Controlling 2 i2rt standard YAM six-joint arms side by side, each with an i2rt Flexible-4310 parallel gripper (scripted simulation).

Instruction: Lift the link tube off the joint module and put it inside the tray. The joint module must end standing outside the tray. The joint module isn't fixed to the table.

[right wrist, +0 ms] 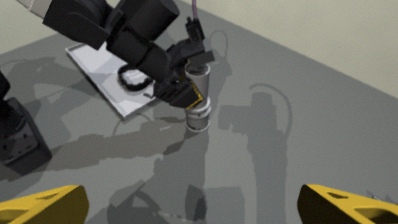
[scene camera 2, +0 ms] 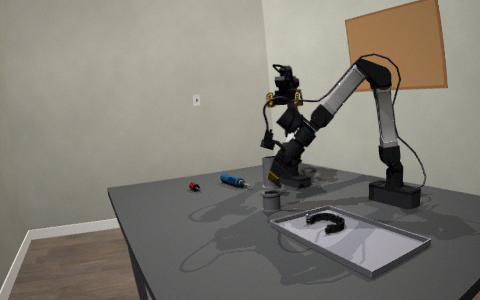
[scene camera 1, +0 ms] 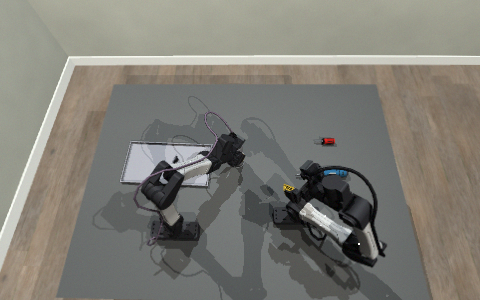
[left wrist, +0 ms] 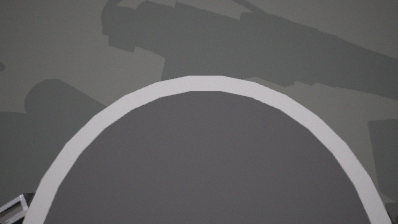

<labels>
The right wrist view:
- left gripper: 198,92
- right gripper: 193,195
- grey link tube: 199,75
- tray: 102,66
</labels>
